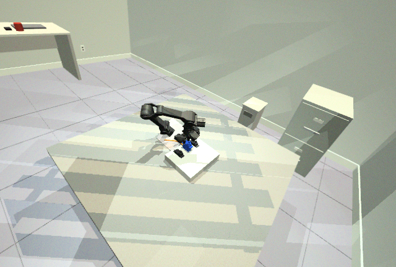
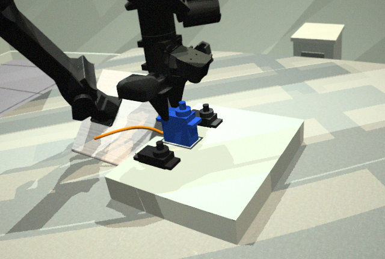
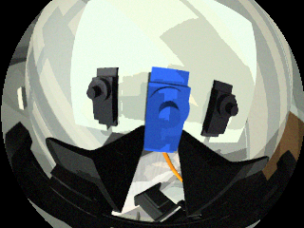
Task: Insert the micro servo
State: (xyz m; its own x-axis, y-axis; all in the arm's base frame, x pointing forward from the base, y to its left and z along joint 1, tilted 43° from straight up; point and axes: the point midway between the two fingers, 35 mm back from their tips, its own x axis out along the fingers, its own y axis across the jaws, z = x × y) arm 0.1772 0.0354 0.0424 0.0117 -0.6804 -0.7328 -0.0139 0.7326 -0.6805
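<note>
Now: the white deck 120 mm ahead of my gripper tip and 70 mm below it.
</note>
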